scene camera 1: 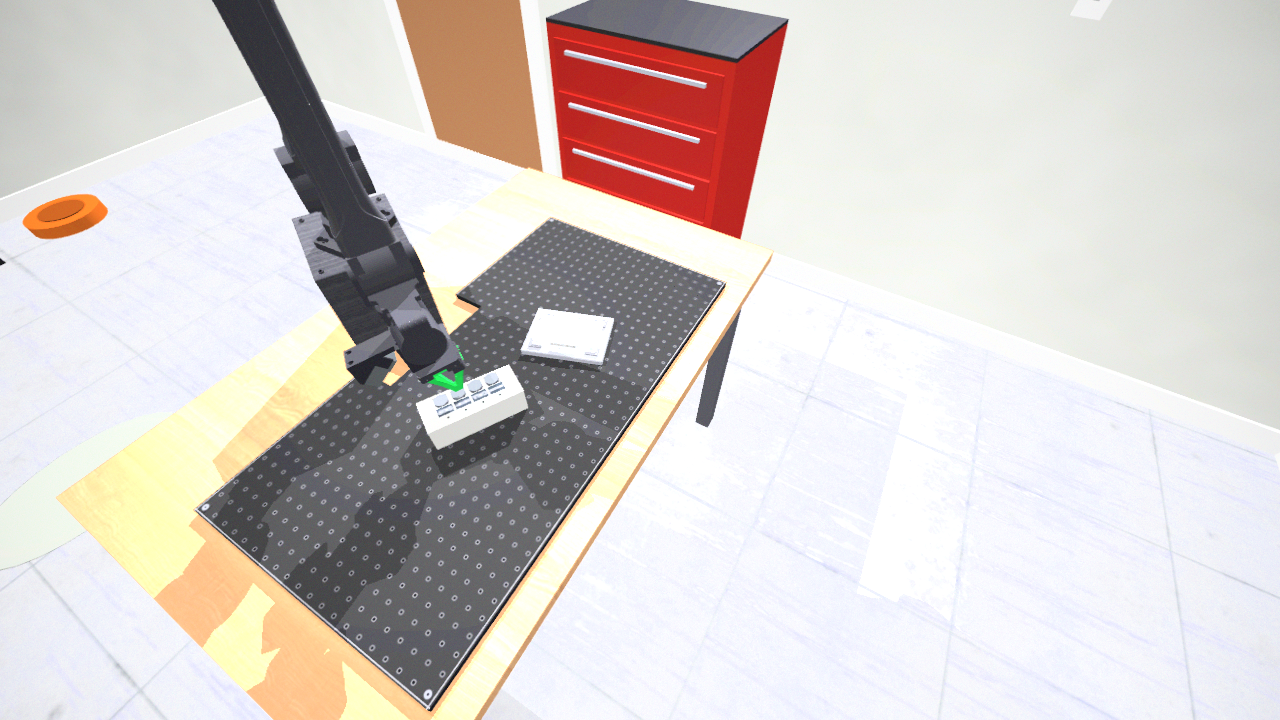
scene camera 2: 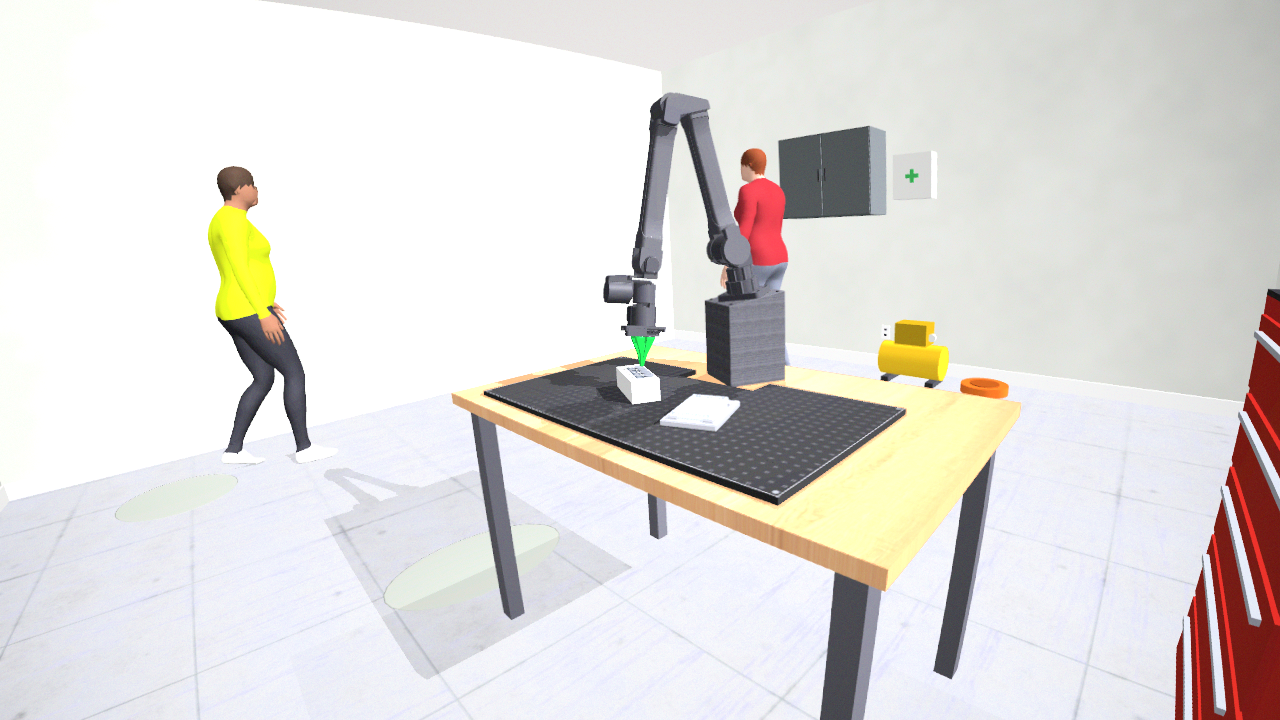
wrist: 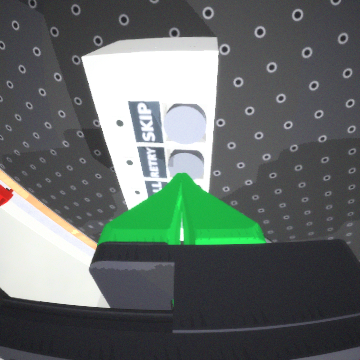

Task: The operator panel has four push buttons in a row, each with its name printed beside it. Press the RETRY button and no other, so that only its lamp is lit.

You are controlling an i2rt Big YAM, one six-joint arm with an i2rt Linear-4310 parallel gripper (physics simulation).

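Seen in the pictures: gripper, fingertip midpoint: (scene camera 1: 459, 389) (scene camera 2: 641, 366) (wrist: 181, 180); arm's base, link origin: (scene camera 2: 744, 296).
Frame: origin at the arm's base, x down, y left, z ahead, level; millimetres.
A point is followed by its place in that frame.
Note:
The white operator panel (scene camera 1: 480, 420) {x 185, y -180, z 309 mm} (scene camera 2: 640, 386) {x 171, y -101, z 345 mm} (wrist: 155, 75) {x 158, y -211, z 236 mm} stands on the black perforated mat (scene camera 1: 375, 555) {x 211, y -424, z 274 mm} (scene camera 2: 805, 438) {x 211, y 308, z 388 mm}. In the wrist view, the grey round SKIP button (wrist: 185, 123) {x 155, y -182, z 240 mm} is at the panel's far end, with the RETRY button (wrist: 185, 163) {x 155, y -160, z 258 mm} beside it. The label CALL shows partly; the remaining buttons are hidden behind the fingers. The small lamps beside SKIP (wrist: 119, 123) {x 157, y -205, z 272 mm} and RETRY (wrist: 129, 162) {x 157, y -182, z 291 mm} look dark. My gripper (scene camera 1: 459, 387) {x 147, y -156, z 264 mm} (scene camera 2: 641, 364) {x 147, y -156, z 264 mm} (wrist: 181, 180) {x 147, y -156, z 264 mm} is shut and empty, pointing down, its green tips at the RETRY button's near edge. Whether they touch it cannot be told.
A flat white device (scene camera 1: 568, 336) {x 186, y 52, z 368 mm} (scene camera 2: 700, 411) {x 185, y 92, z 402 mm} lies on the mat near the panel. The arm's base block (scene camera 2: 745, 340) {x 104, y 35, z 72 mm} stands at the rear edge of the wooden table (scene camera 2: 930, 474) {x 224, y 534, z 422 mm}. A red drawer cabinet (scene camera 1: 640, 116) stands past the table. Two people are in the room behind.

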